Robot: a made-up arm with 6 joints. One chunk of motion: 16 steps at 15 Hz.
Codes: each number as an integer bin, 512 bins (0 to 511) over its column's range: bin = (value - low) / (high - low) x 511, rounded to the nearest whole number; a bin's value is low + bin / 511 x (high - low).
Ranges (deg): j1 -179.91..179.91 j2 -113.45..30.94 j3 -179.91..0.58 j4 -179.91..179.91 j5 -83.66..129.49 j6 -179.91..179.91
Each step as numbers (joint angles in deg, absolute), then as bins.
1 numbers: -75.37 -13.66 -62.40 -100.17 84.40 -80.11
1 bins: 148 353 333 113 403 142
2 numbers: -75.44 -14.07 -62.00 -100.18 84.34 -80.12
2 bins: 148 352 334 113 403 142
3 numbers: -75.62 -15.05 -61.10 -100.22 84.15 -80.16
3 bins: 148 348 336 113 402 142
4 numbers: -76.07 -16.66 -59.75 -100.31 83.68 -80.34
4 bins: 147 343 340 113 401 141
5 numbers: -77.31 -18.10 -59.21 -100.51 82.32 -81.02
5 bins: 146 337 342 113 398 140
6 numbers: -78.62 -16.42 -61.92 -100.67 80.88 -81.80
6 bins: 144 343 334 113 394 139
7 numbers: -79.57 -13.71 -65.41 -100.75 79.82 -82.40
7 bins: 142 353 324 112 392 138
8 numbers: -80.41 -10.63 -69.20 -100.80 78.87 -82.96
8 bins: 141 364 313 112 390 138
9 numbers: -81.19 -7.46 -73.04 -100.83 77.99 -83.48
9 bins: 140 375 303 112 388 137
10 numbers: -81.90 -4.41 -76.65 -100.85 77.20 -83.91
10 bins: 139 386 292 112 386 136
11 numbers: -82.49 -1.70 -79.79 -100.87 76.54 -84.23
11 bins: 138 395 283 112 384 136
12 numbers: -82.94 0.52 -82.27 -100.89 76.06 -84.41
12 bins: 138 403 276 112 383 136
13 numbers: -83.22 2.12 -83.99 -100.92 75.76 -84.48
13 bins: 137 409 272 112 382 136
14 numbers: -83.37 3.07 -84.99 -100.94 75.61 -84.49
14 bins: 137 412 269 112 382 136
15 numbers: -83.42 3.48 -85.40 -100.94 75.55 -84.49
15 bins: 137 414 268 112 382 136
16 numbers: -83.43 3.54 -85.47 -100.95 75.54 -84.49
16 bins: 137 414 267 112 382 136
